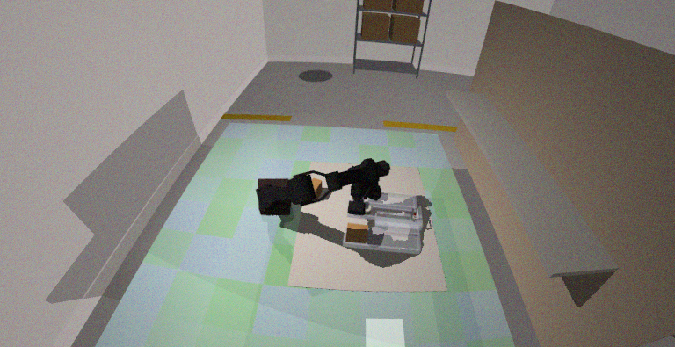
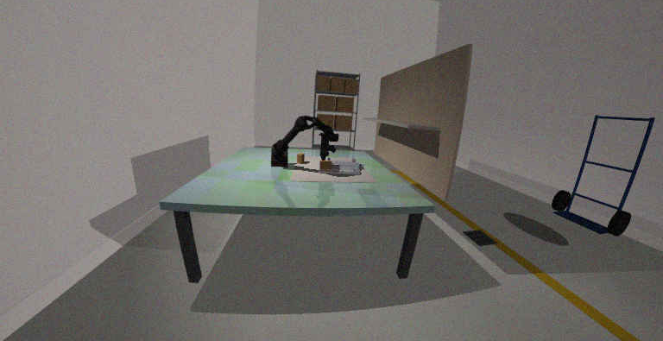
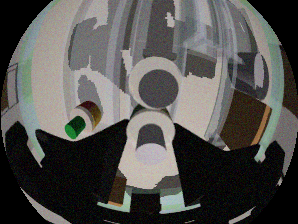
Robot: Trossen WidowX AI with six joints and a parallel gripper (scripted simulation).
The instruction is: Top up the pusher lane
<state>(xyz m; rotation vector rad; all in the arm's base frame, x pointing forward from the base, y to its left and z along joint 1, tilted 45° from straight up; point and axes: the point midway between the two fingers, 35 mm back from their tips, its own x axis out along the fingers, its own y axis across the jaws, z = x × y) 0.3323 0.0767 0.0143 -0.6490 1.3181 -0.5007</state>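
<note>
My gripper tip is 13 cm to the left of the brown box, 2 cm short of it and 1 cm below it. From my gripper tip the other things lie so: clear lane rack: 14 cm ahead, 2 cm to the right, 1 cm below; grey can: 13 cm to the right, 8 cm ahead; red part: 23 cm ahead, 4 cm above, 3 cm to the right.
</note>
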